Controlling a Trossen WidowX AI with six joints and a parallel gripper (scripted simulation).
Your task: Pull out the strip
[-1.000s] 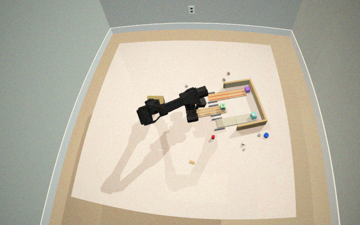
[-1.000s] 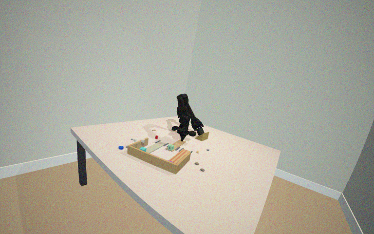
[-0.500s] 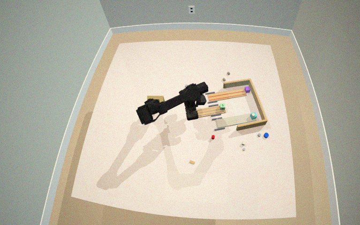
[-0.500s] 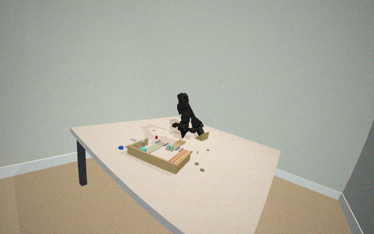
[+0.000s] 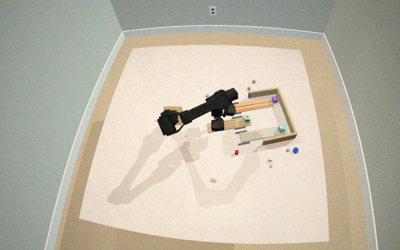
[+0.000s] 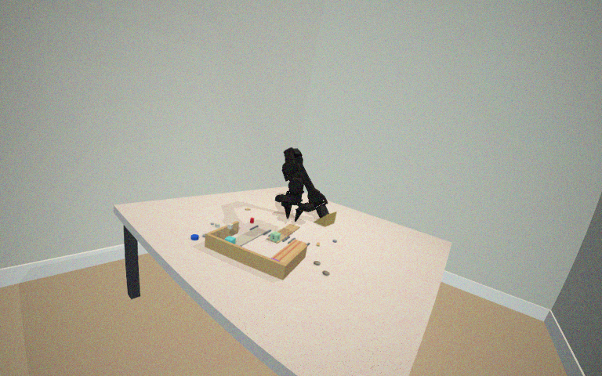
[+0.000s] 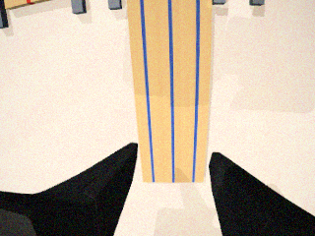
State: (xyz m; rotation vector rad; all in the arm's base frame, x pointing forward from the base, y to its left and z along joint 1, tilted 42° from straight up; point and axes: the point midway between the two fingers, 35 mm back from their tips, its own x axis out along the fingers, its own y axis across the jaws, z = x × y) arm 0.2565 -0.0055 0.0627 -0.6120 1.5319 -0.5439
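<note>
My gripper tip is now 6 cm short of the blue-lined strip, 1 cm to the right of it and 5 cm above it. The rest, counted from my gripper tip: blue cylinder (42 cm ahead, 15 cm to the right, 4 cm below); red cylinder (10 cm ahead, 16 cm to the right, 4 cm below).
</note>
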